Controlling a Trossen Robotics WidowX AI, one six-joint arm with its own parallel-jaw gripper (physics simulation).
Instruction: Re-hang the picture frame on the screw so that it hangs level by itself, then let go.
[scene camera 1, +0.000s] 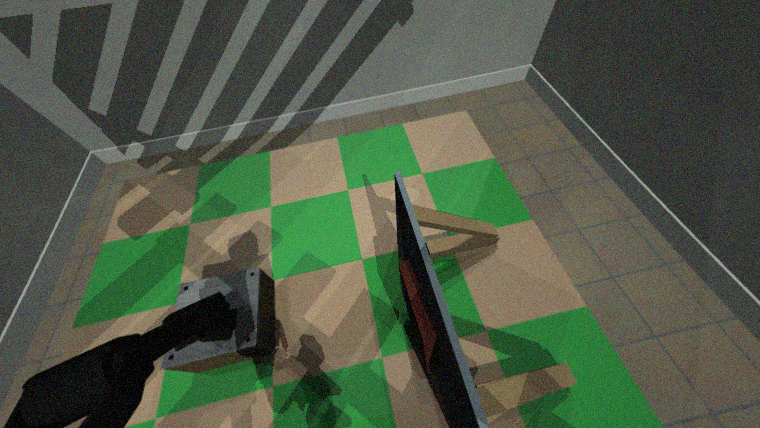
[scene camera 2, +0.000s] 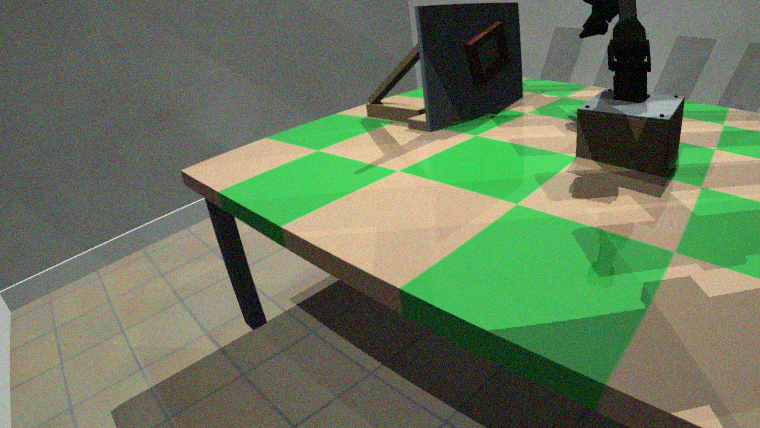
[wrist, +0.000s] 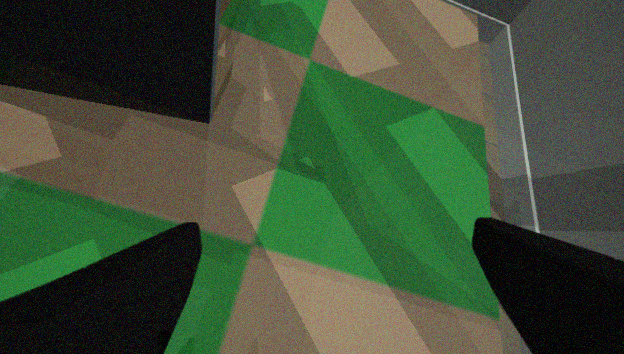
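Labels:
Looking at an upright board (scene camera 2: 450, 96) and then at the board (scene camera 1: 405, 258), I am looking at the same spot on it.

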